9 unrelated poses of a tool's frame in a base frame.
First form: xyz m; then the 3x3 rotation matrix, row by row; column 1 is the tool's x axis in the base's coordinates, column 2 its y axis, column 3 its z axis. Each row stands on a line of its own.
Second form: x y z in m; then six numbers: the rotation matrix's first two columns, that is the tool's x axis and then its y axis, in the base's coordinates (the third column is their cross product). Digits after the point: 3 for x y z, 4 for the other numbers.
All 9 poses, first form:
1:
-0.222 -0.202 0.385
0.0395 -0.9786 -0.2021
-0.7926 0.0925 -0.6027
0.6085 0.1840 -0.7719
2:
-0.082 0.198 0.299
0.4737 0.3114 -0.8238
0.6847 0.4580 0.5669
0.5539 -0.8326 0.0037
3:
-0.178 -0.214 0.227
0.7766 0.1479 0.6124
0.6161 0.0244 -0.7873
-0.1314 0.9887 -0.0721
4:
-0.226 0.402 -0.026
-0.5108 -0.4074 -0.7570
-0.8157 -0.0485 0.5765
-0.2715 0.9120 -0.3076
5:
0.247 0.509 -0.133
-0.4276 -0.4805 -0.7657
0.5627 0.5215 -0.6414
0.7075 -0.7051 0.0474
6:
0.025 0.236 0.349
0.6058 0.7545 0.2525
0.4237 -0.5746 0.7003
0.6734 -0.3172 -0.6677
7:
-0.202 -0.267 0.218
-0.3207 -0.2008 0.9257
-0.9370 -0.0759 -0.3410
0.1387 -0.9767 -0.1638
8:
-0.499 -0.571 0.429
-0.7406 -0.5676 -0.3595
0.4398 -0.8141 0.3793
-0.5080 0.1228 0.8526
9:
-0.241 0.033 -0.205
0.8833 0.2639 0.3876
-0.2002 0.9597 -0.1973
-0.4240 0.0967 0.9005
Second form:
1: -0.222 -0.202 0.385 0.0395 -0.7926 0.6085 -0.9786 0.0925 0.1840
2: -0.082 0.198 0.299 0.4737 0.6847 0.5539 0.3114 0.4580 -0.8326
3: -0.178 -0.214 0.227 0.7766 0.6161 -0.1314 0.1479 0.0244 0.9887
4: -0.226 0.402 -0.026 -0.5108 -0.8157 -0.2715 -0.4074 -0.0485 0.9120
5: 0.247 0.509 -0.133 -0.4276 0.5627 0.7075 -0.4805 0.5215 -0.7051
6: 0.025 0.236 0.349 0.6058 0.4237 0.6734 0.7545 -0.5746 -0.3172
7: -0.202 -0.267 0.218 -0.3207 -0.9370 0.1387 -0.2008 -0.0759 -0.9767
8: -0.499 -0.571 0.429 -0.7406 0.4398 -0.5080 -0.5676 -0.8141 0.1228
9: -0.241 0.033 -0.205 0.8833 -0.2002 -0.4240 0.2639 0.9597 0.0967
